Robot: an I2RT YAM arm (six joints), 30 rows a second.
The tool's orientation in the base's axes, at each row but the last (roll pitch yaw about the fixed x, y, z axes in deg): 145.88, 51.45, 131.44; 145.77, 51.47, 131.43; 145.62, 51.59, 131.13; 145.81, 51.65, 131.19; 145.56, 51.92, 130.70; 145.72, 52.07, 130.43; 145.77, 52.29, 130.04; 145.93, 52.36, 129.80; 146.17, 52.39, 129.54; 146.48, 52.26, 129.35; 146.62, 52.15, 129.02
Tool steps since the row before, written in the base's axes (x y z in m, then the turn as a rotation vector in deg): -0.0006, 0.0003, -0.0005, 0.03, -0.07, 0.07; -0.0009, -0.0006, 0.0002, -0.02, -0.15, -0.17; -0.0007, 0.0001, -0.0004, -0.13, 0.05, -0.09; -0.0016, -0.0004, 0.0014, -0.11, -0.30, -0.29; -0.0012, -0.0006, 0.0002, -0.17, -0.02, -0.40; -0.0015, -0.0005, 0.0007, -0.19, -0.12, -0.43; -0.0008, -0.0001, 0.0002, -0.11, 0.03, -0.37; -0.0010, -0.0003, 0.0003, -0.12, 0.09, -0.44; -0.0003, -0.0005, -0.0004, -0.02, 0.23, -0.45; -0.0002, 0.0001, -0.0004, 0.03, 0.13, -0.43; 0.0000, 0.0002, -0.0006, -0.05, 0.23, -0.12
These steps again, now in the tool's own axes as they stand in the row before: 0.0008, -0.0001, -0.0003, -0.10, -0.03, 0.00; -0.0001, -0.0008, -0.0008, 0.07, -0.20, 0.09; 0.0006, -0.0003, -0.0004, 0.15, -0.03, -0.07; -0.0006, -0.0004, -0.0020, 0.13, -0.40, 0.09; 0.0000, -0.0009, -0.0011, 0.37, -0.21, 0.06; -0.0002, -0.0007, -0.0016, 0.36, -0.32, 0.07; 0.0001, -0.0003, -0.0008, 0.35, -0.14, 0.09; 0.0000, -0.0005, -0.0010, 0.44, -0.11, 0.11; 0.0002, -0.0007, 0.0000, 0.47, 0.04, 0.18; 0.0004, -0.0001, 0.0000, 0.39, -0.02, 0.22; 0.0006, 0.0000, 0.0003, 0.22, 0.14, -0.02
